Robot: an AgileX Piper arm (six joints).
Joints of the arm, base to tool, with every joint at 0 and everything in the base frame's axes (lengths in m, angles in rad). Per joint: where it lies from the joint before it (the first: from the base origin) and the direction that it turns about. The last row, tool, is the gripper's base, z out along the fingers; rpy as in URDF.
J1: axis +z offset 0 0 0.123
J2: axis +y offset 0 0 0
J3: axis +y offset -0.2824 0 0.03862
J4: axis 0.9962 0 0.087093 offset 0.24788 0 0.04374
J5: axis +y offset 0 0 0
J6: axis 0.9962 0 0.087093 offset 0.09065 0 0.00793
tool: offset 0 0 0 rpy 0 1.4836 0
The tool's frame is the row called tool.
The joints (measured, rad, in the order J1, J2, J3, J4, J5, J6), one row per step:
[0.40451, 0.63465, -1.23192, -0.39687, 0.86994, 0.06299]
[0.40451, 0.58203, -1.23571, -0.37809, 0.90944, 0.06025]
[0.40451, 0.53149, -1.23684, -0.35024, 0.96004, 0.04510]
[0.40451, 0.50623, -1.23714, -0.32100, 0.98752, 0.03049]
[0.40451, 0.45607, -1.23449, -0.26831, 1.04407, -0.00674]
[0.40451, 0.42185, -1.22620, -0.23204, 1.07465, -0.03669]
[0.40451, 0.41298, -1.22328, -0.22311, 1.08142, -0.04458]
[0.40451, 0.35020, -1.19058, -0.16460, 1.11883, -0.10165]
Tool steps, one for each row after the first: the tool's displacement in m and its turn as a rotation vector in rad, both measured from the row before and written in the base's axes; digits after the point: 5 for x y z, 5 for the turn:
[-0.01861, -0.00756, -0.00007, 0.02714, -0.00908, 0.00135]
[-0.01764, -0.00654, -0.00301, 0.01672, 0.00711, 0.00830]
[-0.00894, -0.00207, -0.00237, 0.01011, 0.00908, 0.01679]
[-0.01713, -0.00395, -0.00614, 0.00451, 0.01911, 0.03388]
[-0.01041, -0.00179, -0.00537, -0.00387, 0.00940, 0.02795]
[-0.00252, -0.00039, -0.00150, -0.00164, 0.00171, 0.00734]
[-0.01521, -0.00177, -0.01269, -0.01919, 0.00965, 0.05192]

